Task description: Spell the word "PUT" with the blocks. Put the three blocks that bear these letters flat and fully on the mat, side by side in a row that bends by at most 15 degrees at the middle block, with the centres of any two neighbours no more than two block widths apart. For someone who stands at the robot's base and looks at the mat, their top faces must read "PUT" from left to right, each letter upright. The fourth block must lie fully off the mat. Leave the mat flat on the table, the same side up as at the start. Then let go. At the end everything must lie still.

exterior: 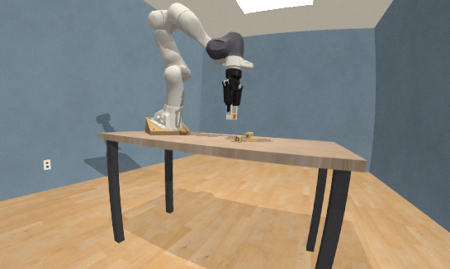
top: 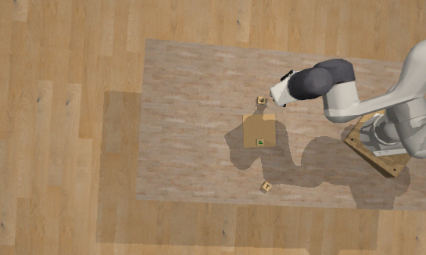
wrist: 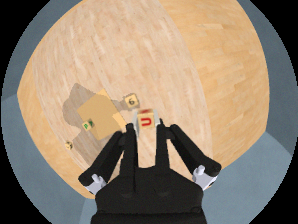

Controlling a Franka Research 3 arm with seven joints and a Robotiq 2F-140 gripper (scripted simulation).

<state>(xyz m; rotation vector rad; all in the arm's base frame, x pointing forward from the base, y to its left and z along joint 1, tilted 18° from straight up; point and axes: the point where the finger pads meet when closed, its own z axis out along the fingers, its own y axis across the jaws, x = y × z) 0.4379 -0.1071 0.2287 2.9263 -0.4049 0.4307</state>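
My hand is 20 mm short of the tan mat, 160 mm to the right of it and 140 mm above it. Also, from my hand: green P block: 20 mm ahead, 210 mm to the left, 120 mm below; block marked 6: 30 mm ahead, 30 mm to the left, 120 mm below; red U block: 20 mm below.
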